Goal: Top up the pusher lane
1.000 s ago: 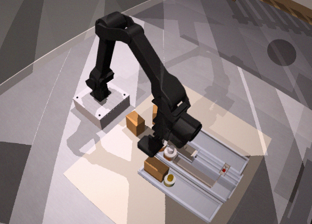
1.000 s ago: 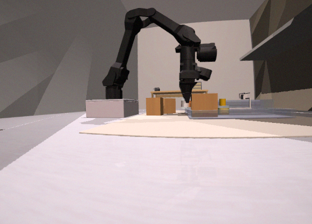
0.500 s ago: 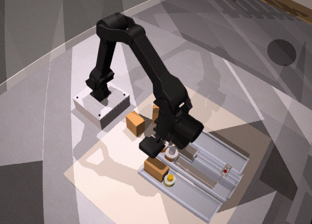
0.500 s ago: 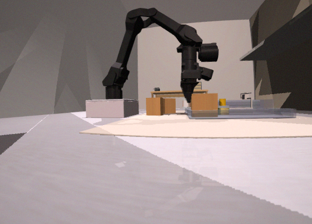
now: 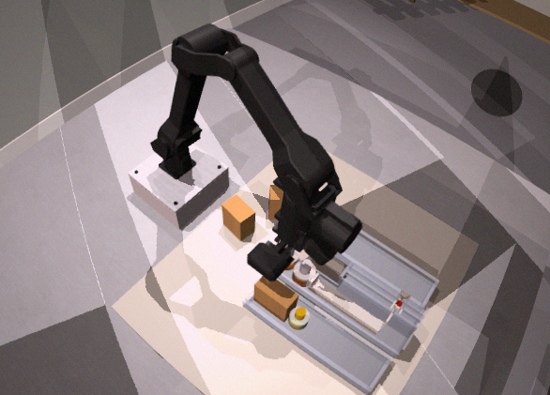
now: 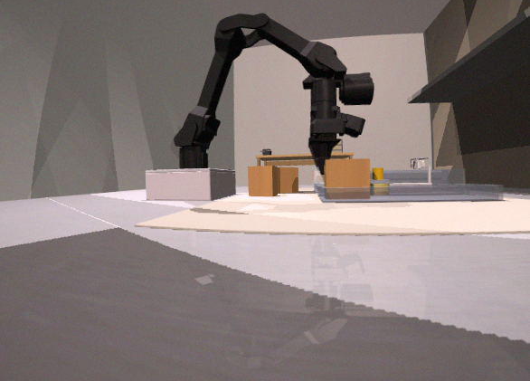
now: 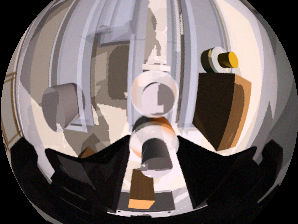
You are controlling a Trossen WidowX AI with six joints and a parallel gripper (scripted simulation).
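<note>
My gripper tip is now 4 cm short of the brown box, 8 cm to the left of it and 1 cm above it. Round my gripper tip: grey cylinder (3 cm ahead, 13 cm to the left, 2 cm below); then red marker (23 cm ahead, 4 cm to the left, 2 cm above); then white pusher bar (15 cm ahead, 3 cm to the left).
</note>
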